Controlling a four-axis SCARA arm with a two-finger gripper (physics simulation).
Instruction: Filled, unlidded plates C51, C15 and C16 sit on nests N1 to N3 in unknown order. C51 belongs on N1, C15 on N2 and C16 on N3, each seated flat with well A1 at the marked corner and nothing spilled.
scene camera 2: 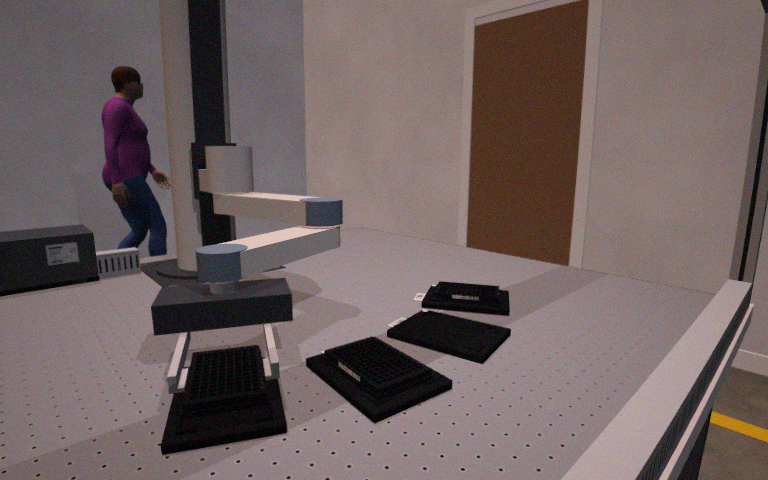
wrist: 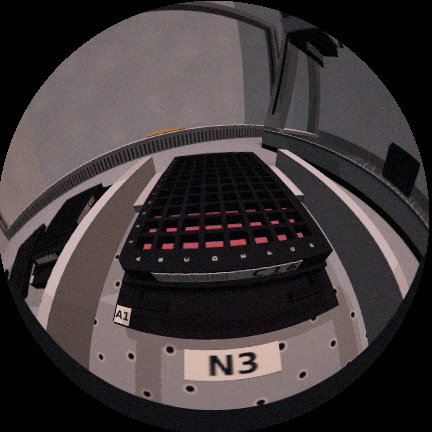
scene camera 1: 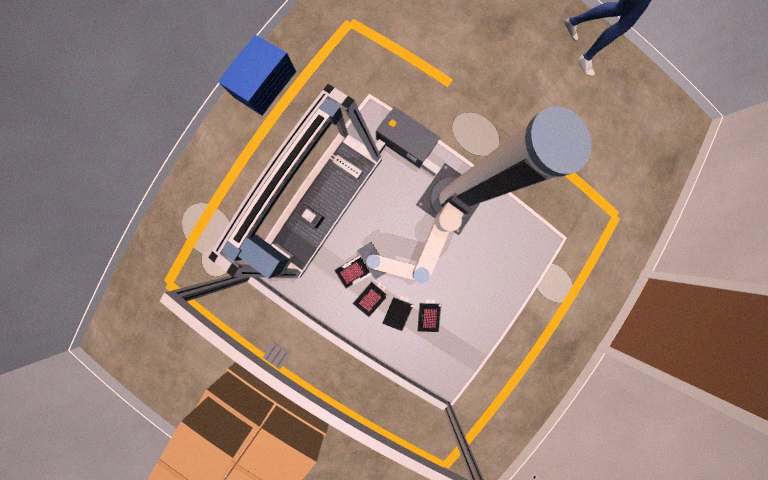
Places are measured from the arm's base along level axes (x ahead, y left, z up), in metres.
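Pixels of known places: gripper, fingertip midpoint: (scene camera 2: 225, 377) (wrist: 215, 159) (scene camera 1: 348, 275).
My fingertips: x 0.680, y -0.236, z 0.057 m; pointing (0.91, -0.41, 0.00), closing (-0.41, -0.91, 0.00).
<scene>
Ahead of a thing's pixels: the offset from my fingertips to its top centre. "*": to the spot under its first point. Level surfaces: height alone.
Plate C16 @(dx -0.022, dy +0.010, dz -0.004 m) (scene camera 1: 351, 272) (scene camera 2: 226, 370) (wrist: 220, 220), black with pink-filled wells, is level in my gripper (scene camera 2: 223, 378) (wrist: 215, 159), which is shut on its sides. It is low over nest N3 @(dx -0.023, dy +0.009, dz -0.026 m) (scene camera 2: 226, 436) (wrist: 225, 315), a black base; whether it touches is hard to tell. A strip of nest shows at the near edge. Its well A corner is on the same side as the A1 tag @(* dx -0.071, dy +0.089, dz -0.032 m) (wrist: 122, 315). A second filled plate @(dx +0.050, dy +0.178, dz -0.018 m) (scene camera 1: 370, 298) (scene camera 2: 376, 365) sits on the adjacent nest. A third @(dx -0.051, dy +0.516, dz -0.018 m) (scene camera 1: 429, 318) (scene camera 2: 467, 289) sits on the far nest. Their labels are unreadable.
A bare black nest @(dx +0.033, dy +0.354, dz -0.028 m) (scene camera 1: 398, 314) (scene camera 2: 450, 335) lies between the two other plates. A grey box (scene camera 1: 407, 135) (scene camera 2: 48, 257) stands by the column. A gantry (scene camera 1: 283, 175) and a dark deck @(dz +0.005 m) (scene camera 1: 325, 209) are along one side of the table. A person (scene camera 2: 127, 147) stands behind the arm.
</scene>
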